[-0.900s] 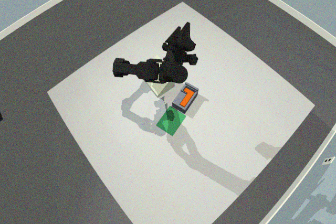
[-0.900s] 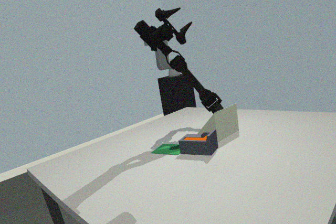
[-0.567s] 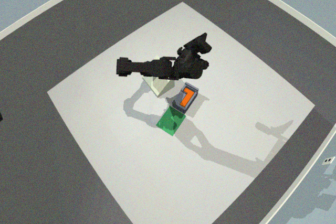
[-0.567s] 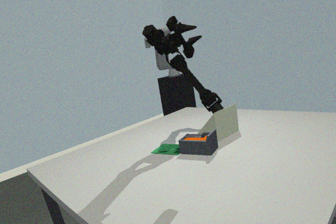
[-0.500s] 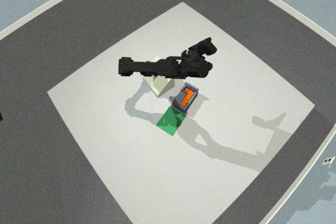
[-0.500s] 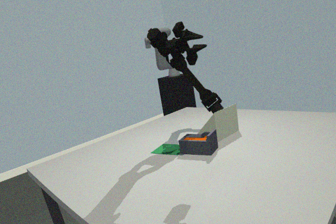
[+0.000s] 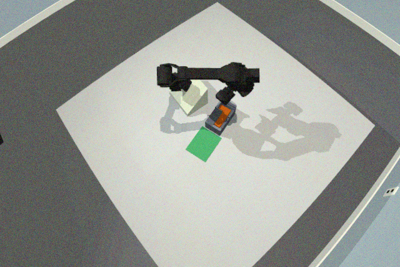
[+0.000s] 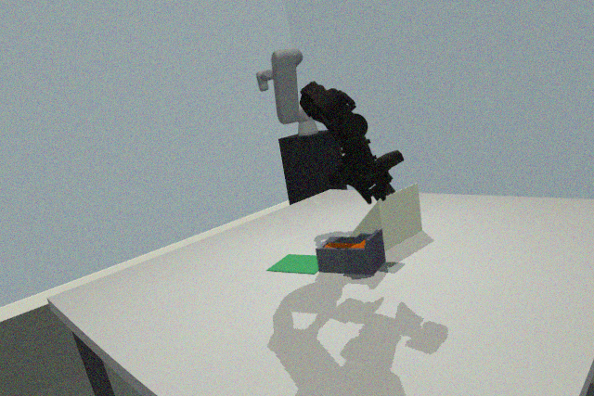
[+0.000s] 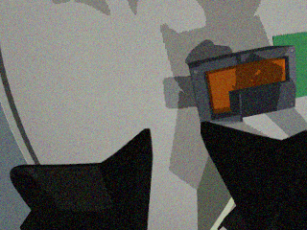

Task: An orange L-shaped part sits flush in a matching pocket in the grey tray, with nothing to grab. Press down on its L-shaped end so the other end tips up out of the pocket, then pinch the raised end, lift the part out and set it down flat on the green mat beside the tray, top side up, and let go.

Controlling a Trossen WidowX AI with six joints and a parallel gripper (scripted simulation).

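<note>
My gripper tip is 1 cm short of the orange L-shaped part, 8 cm to the left of it and 13 cm above it. Also, from my gripper tip: green mat (5 cm ahead, 24 cm to the right, 19 cm below).
</note>
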